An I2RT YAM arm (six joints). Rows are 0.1 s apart.
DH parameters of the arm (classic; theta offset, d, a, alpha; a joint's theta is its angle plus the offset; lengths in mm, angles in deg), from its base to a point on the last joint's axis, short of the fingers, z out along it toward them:
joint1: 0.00 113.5 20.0 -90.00
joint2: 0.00 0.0 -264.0 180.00
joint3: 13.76 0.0 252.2 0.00
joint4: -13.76 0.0 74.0 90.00
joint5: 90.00 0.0 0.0 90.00
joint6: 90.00 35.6 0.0 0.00
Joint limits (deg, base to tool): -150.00..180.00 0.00..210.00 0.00..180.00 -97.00..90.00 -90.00..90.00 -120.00..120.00
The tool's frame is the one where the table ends.
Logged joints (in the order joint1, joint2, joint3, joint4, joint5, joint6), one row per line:
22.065 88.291 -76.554 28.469 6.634 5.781
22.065 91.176 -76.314 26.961 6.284 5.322
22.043 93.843 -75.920 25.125 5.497 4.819
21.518 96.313 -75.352 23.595 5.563 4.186
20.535 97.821 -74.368 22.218 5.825 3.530
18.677 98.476 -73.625 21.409 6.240 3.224
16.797 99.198 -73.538 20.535 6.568 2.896
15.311 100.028 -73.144 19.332 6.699 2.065
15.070 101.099 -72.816 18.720 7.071 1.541
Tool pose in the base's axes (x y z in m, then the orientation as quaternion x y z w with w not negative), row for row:
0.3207 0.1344 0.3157 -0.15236 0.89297 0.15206 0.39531
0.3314 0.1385 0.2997 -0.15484 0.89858 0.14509 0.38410
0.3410 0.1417 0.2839 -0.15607 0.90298 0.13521 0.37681
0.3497 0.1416 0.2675 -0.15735 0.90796 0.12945 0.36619
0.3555 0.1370 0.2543 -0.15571 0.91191 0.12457 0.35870
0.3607 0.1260 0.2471 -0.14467 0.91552 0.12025 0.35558
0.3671 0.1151 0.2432 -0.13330 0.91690 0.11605 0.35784
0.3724 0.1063 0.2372 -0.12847 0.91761 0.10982 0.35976
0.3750 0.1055 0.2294 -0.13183 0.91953 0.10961 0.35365
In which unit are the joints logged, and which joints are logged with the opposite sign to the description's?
The joints are logged in degrees. Opposite sign: joint3, joint4, joint5.
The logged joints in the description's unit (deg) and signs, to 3 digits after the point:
22.065 88.291 76.554 -28.469 -6.634 5.781
22.065 91.176 76.314 -26.961 -6.284 5.322
22.043 93.843 75.920 -25.125 -5.497 4.819
21.518 96.313 75.352 -23.595 -5.563 4.186
20.535 97.821 74.368 -22.218 -5.825 3.530
18.677 98.476 73.625 -21.409 -6.240 3.224
16.797 99.198 73.538 -20.535 -6.568 2.896
15.311 100.028 73.144 -19.332 -6.699 2.065
15.070 101.099 72.816 -18.720 -7.071 1.541

